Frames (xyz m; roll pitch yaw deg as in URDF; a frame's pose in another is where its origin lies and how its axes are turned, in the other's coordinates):
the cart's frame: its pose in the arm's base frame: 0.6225 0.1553 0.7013 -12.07 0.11 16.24
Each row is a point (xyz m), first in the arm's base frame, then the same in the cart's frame.
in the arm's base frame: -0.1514 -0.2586 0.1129
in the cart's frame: -0.8576 -0.0536 -0.6148
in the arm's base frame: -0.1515 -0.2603 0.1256
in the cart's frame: -0.8582 -0.0578 -0.6028
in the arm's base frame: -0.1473 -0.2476 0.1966
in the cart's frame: -0.8508 -0.0619 -0.5310
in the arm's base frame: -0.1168 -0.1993 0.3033
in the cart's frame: -0.8082 -0.0472 -0.4187
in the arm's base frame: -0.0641 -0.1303 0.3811
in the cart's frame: -0.7385 -0.0131 -0.3317
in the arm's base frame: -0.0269 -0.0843 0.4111
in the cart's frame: -0.6899 0.0136 -0.2952
